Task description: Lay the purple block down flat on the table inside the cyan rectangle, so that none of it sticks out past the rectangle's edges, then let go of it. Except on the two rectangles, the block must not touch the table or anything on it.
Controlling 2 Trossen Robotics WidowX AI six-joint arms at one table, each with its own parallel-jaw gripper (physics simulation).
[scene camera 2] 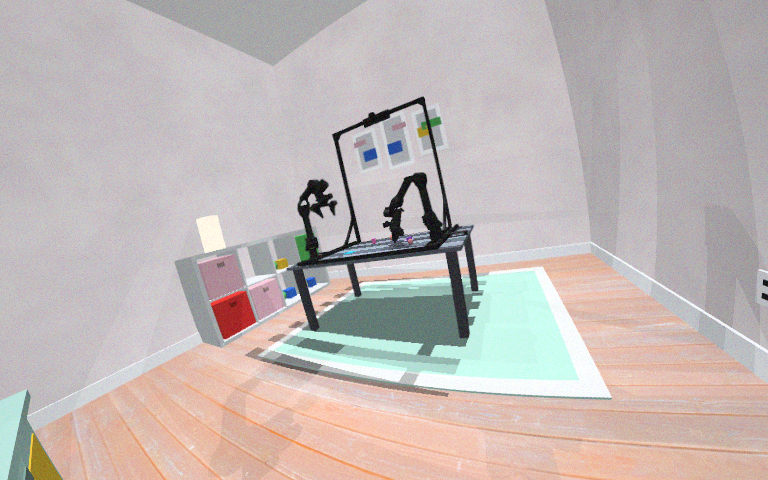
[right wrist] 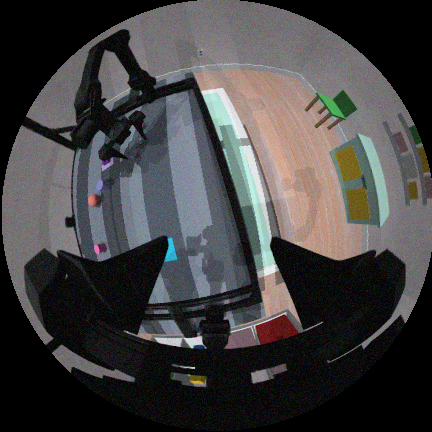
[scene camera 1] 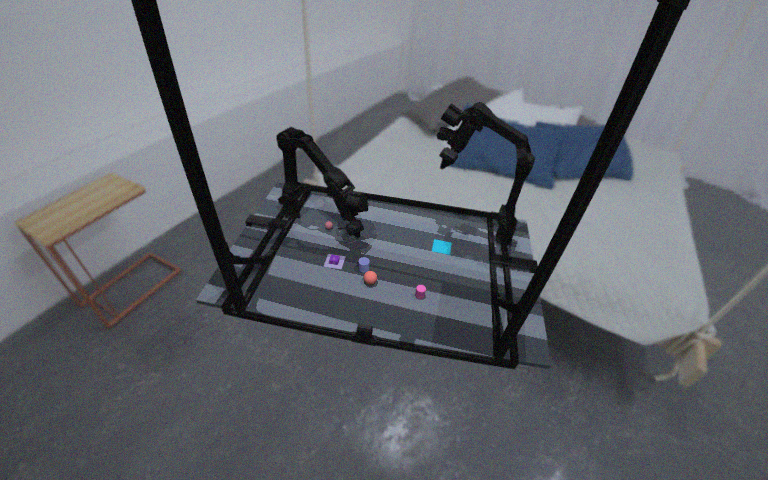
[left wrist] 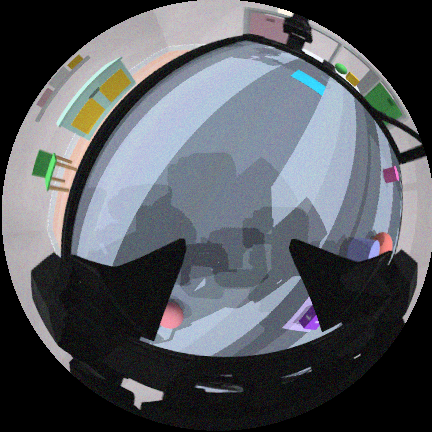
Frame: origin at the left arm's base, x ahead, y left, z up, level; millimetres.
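Seen in the pictures: left gripper, fingertip midpoint: [scene camera 2: 394, 241] [right wrist: 135, 148] [left wrist: 239, 244]; right gripper, fingertip midpoint: [scene camera 2: 329, 216] [right wrist: 220, 241] [scene camera 1: 444, 163]; left arm's base, origin of the base link: [scene camera 2: 437, 238] [right wrist: 150, 94] [scene camera 1: 291, 211]; right arm's base, origin of the base link: [scene camera 2: 314, 257] [right wrist: 214, 311] [scene camera 1: 503, 238].
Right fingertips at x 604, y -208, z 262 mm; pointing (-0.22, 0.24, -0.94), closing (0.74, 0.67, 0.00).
Offsets run from my right fingertips to a thing's middle. "spot": to the spot under its first point.
The purple block {498 mm back, 128 mm right, 272 mm down} [scene camera 1: 334, 259] [left wrist: 309, 318] [right wrist: 105, 162] rests on a pale purple rectangle [scene camera 1: 329, 264] [left wrist: 293, 324] at the left of the table in scene camera 1; the left wrist view shows it partly behind a finger. The cyan rectangle {spot: 58 mm back, 179 mm right, 281 mm down} [scene camera 1: 441, 246] [scene camera 2: 350, 252] [left wrist: 308, 82] [right wrist: 171, 250] lies bare toward the table's right in scene camera 1. My left gripper [scene camera 1: 353, 232] [left wrist: 239, 244] [right wrist: 135, 148] is open and empty, above the table, behind and to the right of the block in scene camera 1. My right gripper [scene camera 1: 441, 151] [scene camera 2: 327, 215] [right wrist: 220, 241] is open and empty, high up.
In scene camera 1 a blue-violet cylinder {403 mm back, 197 mm right, 261 mm down} [scene camera 1: 364, 264] [left wrist: 364, 249] stands right of the block, with an orange ball {402 mm back, 268 mm right, 257 mm down} [scene camera 1: 370, 277] [left wrist: 384, 242] close by. A magenta cylinder {254 mm back, 384 mm right, 261 mm down} [scene camera 1: 420, 292] [left wrist: 391, 174] is farther right. A pink ball {470 mm back, 69 mm left, 265 mm down} [scene camera 1: 329, 225] [left wrist: 172, 315] lies behind the block. A black frame [scene camera 1: 294, 327] edges the table.
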